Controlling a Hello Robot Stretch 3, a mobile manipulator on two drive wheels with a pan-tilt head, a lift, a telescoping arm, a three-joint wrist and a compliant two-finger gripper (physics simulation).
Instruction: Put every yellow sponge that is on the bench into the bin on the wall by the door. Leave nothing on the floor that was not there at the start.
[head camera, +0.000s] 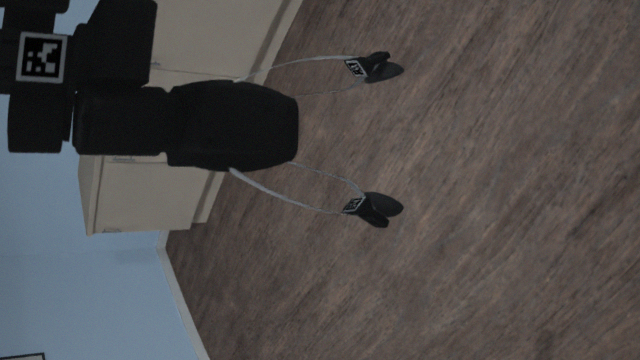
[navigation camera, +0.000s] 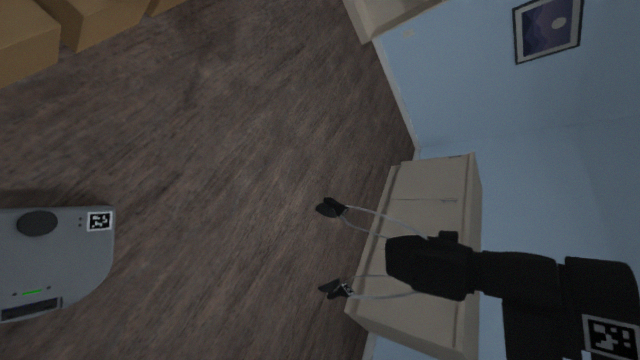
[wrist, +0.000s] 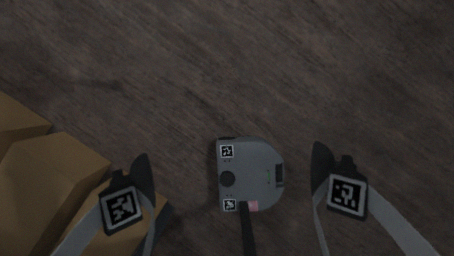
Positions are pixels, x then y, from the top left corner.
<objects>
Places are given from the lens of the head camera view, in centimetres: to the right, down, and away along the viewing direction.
my gripper (head camera: 396, 139): 8, -4, 42
beige cabinet (head camera: 118, 194): -120, 9, 236
</objects>
